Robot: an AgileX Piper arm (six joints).
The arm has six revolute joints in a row. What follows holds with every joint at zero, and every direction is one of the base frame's.
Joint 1 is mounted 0.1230 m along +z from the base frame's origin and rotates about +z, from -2.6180 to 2.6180 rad.
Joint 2 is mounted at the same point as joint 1 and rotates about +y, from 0.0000 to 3.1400 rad.
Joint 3 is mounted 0.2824 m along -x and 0.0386 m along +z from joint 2 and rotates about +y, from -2.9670 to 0.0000 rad.
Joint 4 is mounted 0.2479 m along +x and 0.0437 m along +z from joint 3 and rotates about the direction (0.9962, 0, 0.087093), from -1.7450 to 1.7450 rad.
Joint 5 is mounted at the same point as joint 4 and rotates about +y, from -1.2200 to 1.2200 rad.
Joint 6 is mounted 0.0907 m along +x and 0.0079 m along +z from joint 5 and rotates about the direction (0.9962, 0, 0.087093), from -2.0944 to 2.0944 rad.
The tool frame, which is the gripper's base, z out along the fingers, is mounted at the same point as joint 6; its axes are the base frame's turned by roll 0.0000, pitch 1.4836 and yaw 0.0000 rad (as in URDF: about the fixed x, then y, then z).
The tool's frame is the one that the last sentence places.
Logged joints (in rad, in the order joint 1, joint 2, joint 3, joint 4, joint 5, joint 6), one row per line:
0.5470 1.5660 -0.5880 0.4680 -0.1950 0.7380
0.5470 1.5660 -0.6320 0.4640 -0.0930 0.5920
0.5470 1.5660 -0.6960 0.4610 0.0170 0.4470
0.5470 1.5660 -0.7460 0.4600 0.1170 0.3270
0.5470 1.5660 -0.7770 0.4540 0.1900 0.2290
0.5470 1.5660 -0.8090 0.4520 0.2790 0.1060
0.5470 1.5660 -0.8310 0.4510 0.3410 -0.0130
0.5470 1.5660 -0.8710 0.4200 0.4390 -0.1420
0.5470 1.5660 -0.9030 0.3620 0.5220 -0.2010
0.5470 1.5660 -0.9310 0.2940 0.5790 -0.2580
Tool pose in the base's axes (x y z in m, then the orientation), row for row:
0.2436 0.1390 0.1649 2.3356 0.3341 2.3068
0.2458 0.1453 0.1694 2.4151 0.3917 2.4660
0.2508 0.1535 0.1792 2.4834 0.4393 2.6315
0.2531 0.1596 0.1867 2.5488 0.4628 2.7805
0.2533 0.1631 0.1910 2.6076 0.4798 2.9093
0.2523 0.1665 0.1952 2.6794 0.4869 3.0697
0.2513 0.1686 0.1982 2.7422 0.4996 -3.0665
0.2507 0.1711 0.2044 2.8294 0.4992 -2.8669
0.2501 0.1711 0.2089 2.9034 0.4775 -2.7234
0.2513 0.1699 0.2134 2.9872 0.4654 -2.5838
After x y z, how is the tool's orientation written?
As angles about the fixed x, y, z axes (roll, pitch, yaw), in radians.
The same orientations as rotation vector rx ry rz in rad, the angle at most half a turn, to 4 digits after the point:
0.8192 2.2752 0.7751
0.6375 2.3724 0.7174
0.4423 2.4450 0.6792
0.2733 2.5044 0.6486
0.1256 2.5440 0.6184
-0.0580 2.5860 0.5841
-0.2323 2.5992 0.5520
-0.4674 2.6065 0.5048
-0.6347 2.6137 0.4505
-0.7942 2.5929 0.3785

